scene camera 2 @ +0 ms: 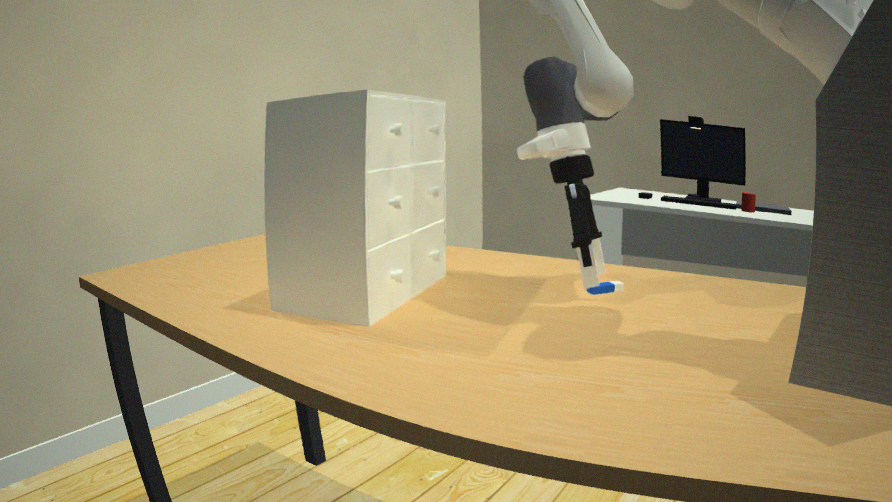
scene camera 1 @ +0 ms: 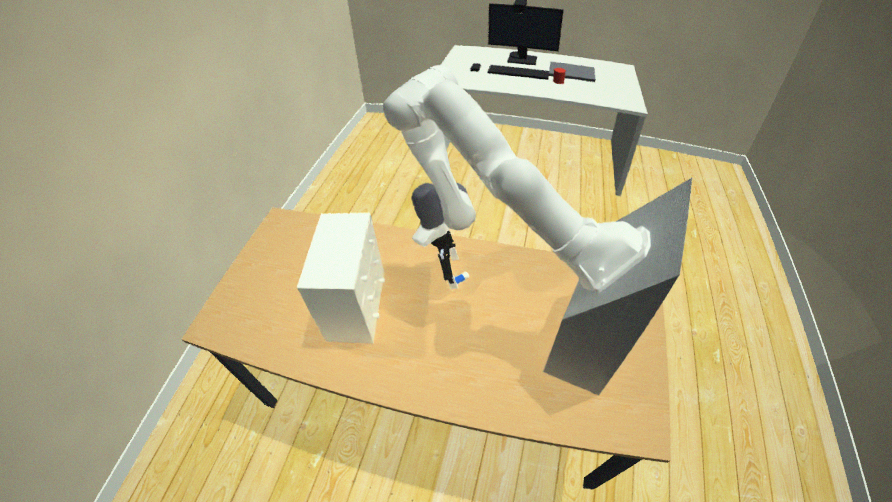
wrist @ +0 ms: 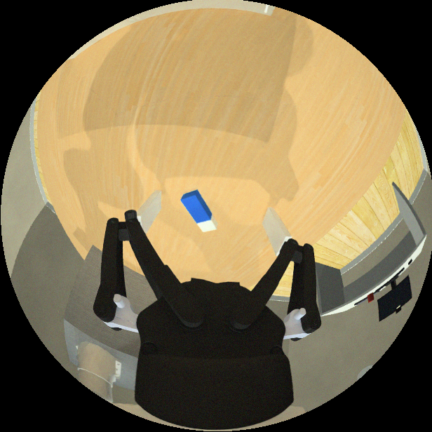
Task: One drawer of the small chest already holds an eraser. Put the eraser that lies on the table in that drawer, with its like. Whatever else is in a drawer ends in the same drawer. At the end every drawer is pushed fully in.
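Observation:
The eraser (scene camera 1: 460, 279) (scene camera 2: 602, 287) (wrist: 196, 207), blue with a white end, lies on the table (scene camera 1: 387, 380) (scene camera 2: 499, 399) (wrist: 340, 100). My gripper (scene camera 1: 454, 269) (scene camera 2: 595, 278) (wrist: 213, 207) is open and empty, tilted and low over the table. In the wrist view the eraser shows between the two spread fingertips, nearer the left one, lying aslant. The small white chest (scene camera 1: 333, 252) (scene camera 2: 318, 206) stands on the table, its knobbed front facing the side where the eraser lies. Its drawers look pushed in; what they hold is hidden.
A dark grey slanted block (scene camera 1: 614, 330) (scene camera 2: 848, 249) carries the arm's base, on the far side of the eraser from the chest. A white desk (scene camera 1: 536, 90) (scene camera 2: 705, 212) with a monitor (scene camera 1: 525, 26) (scene camera 2: 702, 151) and a red cup (scene camera 1: 559, 76) (scene camera 2: 748, 202) stands beyond the table.

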